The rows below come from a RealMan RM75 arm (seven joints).
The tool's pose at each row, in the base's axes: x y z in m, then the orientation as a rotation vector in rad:
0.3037, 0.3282, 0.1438, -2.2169, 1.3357, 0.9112
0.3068, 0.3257, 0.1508, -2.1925, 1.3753, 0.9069
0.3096, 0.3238, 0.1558, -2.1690, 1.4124, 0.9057
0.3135, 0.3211, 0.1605, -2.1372, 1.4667, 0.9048
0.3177, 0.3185, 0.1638, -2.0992, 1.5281, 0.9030
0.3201, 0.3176, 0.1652, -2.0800, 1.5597, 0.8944
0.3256, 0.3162, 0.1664, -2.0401, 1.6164, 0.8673
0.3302, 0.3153, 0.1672, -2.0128, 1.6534, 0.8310
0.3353, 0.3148, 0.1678, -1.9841, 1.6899, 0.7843
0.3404, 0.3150, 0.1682, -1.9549, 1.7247, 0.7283
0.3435, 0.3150, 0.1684, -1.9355, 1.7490, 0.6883
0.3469, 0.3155, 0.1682, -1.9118, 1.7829, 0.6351
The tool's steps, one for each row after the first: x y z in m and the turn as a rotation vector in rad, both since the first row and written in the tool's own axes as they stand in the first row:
-0.0023, -0.0016, -0.0075, 0.0151, 0.0017, 0.0297
-0.0037, -0.0032, -0.0132, 0.0277, 0.0021, 0.0585
-0.0040, -0.0054, -0.0195, 0.0428, 0.0042, 0.1009
-0.0033, -0.0079, -0.0248, 0.0606, 0.0066, 0.1493
-0.0030, -0.0096, -0.0272, 0.0734, 0.0116, 0.1726
-0.0011, -0.0138, -0.0307, 0.1057, 0.0232, 0.2134
0.0004, -0.0175, -0.0333, 0.1376, 0.0389, 0.2366
0.0020, -0.0218, -0.0357, 0.1756, 0.0590, 0.2582
0.0033, -0.0264, -0.0376, 0.2186, 0.0834, 0.2774
0.0042, -0.0291, -0.0387, 0.2478, 0.1019, 0.2908
0.0052, -0.0323, -0.0394, 0.2841, 0.1291, 0.3098

